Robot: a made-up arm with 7 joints.
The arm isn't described. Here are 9 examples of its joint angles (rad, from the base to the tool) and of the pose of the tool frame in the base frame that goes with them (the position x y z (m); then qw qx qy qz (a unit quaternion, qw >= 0)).
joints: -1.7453 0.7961 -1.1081 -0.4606 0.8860 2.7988 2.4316
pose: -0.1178 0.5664 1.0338 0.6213 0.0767 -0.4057 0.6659
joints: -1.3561 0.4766 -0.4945 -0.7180 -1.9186 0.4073 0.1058
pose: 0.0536 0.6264 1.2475 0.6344 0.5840 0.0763 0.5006
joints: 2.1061 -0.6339 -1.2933 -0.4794 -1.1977 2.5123 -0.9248
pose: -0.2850 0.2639 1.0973 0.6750 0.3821 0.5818 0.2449
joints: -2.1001 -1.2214 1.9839 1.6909 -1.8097 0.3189 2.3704
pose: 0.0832 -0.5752 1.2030 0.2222 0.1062 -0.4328 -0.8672
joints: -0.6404 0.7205 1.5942 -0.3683 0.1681 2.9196 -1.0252
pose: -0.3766 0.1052 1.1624 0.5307 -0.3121 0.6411 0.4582
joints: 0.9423 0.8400 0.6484 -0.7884 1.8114 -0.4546 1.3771
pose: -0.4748 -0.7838 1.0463 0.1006 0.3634 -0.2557 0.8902
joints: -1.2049 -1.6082 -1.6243 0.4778 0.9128 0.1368 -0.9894
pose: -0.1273 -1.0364 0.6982 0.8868 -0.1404 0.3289 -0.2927
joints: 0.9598 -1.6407 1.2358 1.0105 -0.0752 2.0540 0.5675
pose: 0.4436 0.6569 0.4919 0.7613 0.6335 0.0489 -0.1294
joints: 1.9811 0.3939 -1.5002 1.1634 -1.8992 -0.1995 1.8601
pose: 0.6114 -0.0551 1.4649 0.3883 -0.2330 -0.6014 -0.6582
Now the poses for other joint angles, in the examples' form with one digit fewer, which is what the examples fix.
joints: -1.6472 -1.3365 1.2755 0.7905 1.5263 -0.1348 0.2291
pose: 0.338 -0.802 0.786 0.200 0.929 -0.304 -0.070
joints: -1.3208 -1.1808 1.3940 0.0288 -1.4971 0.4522 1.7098
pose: 0.046 -0.912 1.170 0.066 0.028 -0.409 -0.910
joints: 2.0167 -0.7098 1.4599 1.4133 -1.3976 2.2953 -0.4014
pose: -0.278 0.229 1.303 0.408 -0.854 0.208 -0.247
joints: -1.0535 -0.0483 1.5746 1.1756 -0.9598 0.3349 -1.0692
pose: 0.295 0.156 1.485 0.603 -0.510 -0.185 0.584
